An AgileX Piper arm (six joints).
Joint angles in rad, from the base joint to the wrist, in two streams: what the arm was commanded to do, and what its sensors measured. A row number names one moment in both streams.
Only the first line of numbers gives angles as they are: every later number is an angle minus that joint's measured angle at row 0.
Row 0, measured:
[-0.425 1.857 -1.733 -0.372 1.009 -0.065]
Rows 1 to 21, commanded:
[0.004 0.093 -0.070 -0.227 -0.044 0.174]
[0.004 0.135 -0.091 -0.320 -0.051 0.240]
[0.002 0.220 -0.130 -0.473 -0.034 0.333]
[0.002 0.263 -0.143 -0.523 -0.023 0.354]
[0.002 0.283 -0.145 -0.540 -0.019 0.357]
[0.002 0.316 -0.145 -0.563 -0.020 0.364]
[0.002 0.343 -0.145 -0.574 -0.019 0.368]
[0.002 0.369 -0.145 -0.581 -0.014 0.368]
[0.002 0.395 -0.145 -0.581 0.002 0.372]
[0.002 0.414 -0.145 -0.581 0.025 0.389]
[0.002 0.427 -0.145 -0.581 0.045 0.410]
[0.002 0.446 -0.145 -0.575 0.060 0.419]
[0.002 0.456 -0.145 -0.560 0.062 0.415]
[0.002 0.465 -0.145 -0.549 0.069 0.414]
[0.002 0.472 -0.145 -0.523 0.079 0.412]
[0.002 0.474 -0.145 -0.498 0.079 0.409]
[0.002 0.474 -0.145 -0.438 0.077 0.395]
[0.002 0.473 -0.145 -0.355 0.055 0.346]
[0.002 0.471 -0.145 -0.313 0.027 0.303]
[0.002 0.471 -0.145 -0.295 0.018 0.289]
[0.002 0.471 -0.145 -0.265 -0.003 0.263]
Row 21, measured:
[0.000 0.473 -0.142 -0.306 0.028 0.306]
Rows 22 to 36, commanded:
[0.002 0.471 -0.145 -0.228 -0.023 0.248]
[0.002 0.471 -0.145 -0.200 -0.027 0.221]
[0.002 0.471 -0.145 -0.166 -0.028 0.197]
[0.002 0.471 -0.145 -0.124 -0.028 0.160]
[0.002 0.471 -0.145 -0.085 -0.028 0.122]
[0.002 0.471 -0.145 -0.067 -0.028 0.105]
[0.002 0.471 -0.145 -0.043 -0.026 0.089]
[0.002 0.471 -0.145 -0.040 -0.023 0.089]
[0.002 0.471 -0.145 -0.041 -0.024 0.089]
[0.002 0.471 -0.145 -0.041 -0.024 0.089]
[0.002 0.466 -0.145 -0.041 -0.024 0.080]
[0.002 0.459 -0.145 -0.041 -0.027 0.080]
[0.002 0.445 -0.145 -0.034 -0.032 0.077]
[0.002 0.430 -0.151 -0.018 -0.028 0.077]
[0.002 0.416 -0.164 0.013 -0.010 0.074]
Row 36, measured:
[0.000 0.446 -0.147 -0.015 -0.021 0.082]
